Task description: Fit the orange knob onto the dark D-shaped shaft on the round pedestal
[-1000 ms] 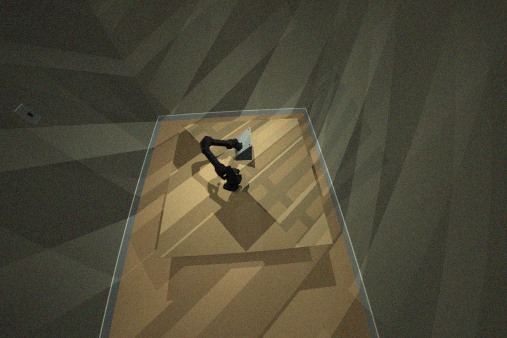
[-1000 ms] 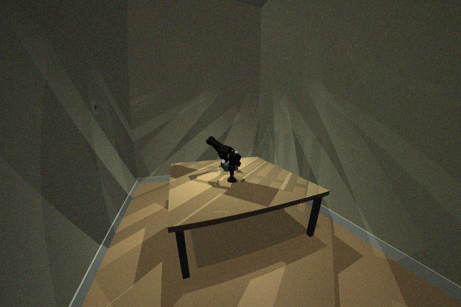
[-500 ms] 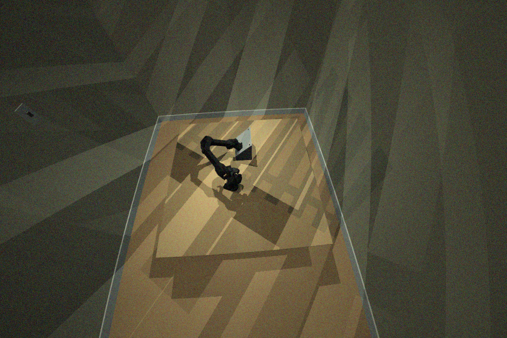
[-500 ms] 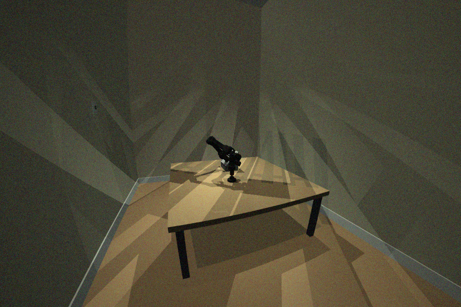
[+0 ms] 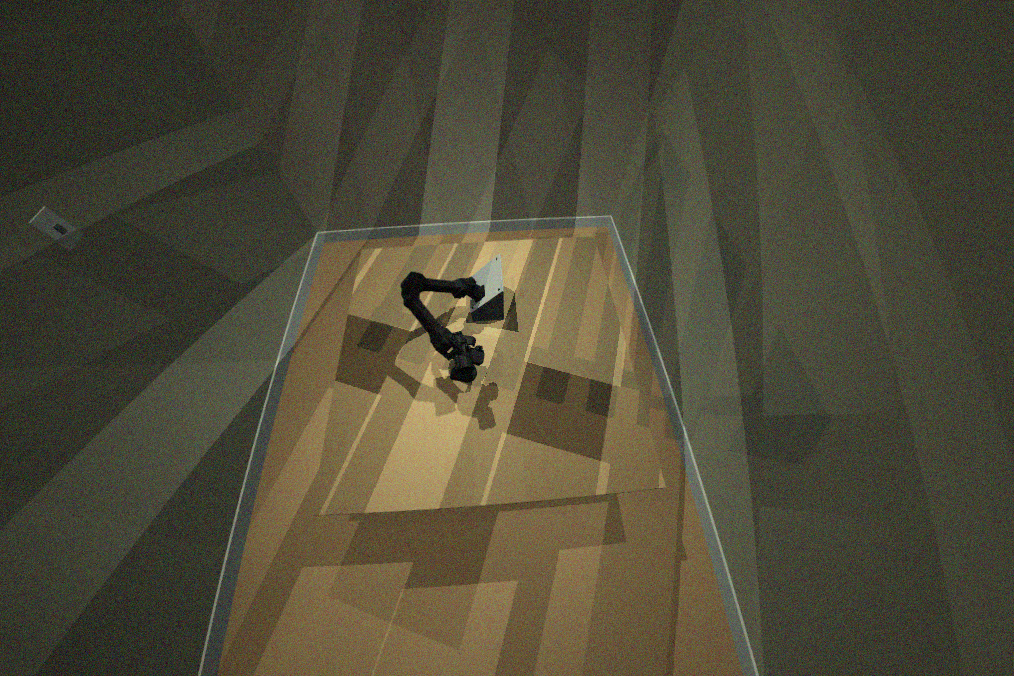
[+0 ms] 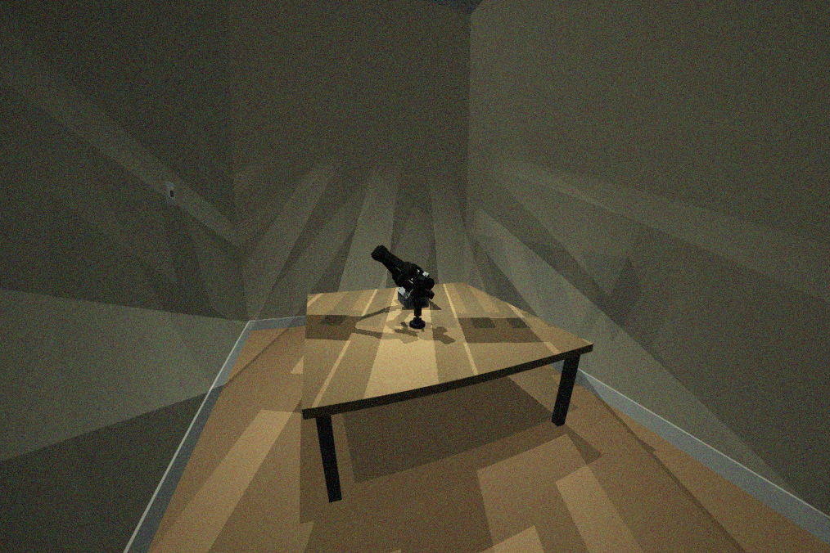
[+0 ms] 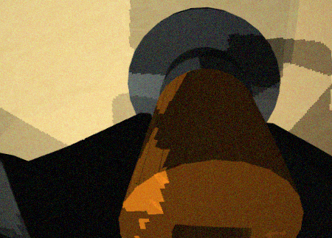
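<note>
The orange knob is 20 mm above my gripper tip. Round my gripper tip: round dark pedestal 40 mm below.
</note>
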